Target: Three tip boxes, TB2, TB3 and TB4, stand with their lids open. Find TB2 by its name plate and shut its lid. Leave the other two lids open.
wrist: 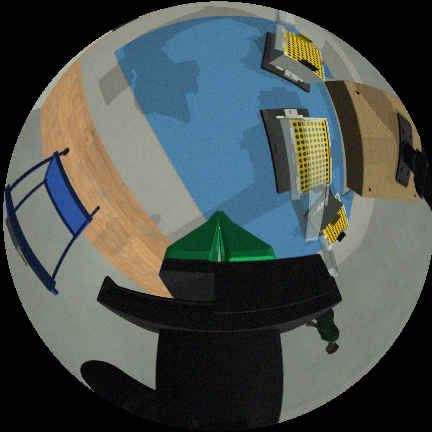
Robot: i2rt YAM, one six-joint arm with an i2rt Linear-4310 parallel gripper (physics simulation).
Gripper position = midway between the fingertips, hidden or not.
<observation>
I see my gripper (218, 216) and a clear lid (303, 141).
</observation>
